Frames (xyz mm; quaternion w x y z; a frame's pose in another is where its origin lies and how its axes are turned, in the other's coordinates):
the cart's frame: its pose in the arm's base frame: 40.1 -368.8 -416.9 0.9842 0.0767 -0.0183 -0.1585
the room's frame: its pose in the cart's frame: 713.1 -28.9 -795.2 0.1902 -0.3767 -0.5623 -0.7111
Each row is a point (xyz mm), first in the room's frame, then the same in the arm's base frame.
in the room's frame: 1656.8 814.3 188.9
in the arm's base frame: 288.8 -446.9 596.7
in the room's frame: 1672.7 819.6 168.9
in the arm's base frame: 270.1 -461.7 607.2
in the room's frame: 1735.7 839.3 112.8
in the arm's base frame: 208.9 -501.6 653.8
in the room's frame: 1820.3 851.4 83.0
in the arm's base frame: 146.2 -511.6 718.2
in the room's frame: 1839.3 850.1 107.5
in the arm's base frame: 148.4 -487.5 737.5
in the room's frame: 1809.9 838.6 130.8
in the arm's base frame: 174.0 -469.7 713.7
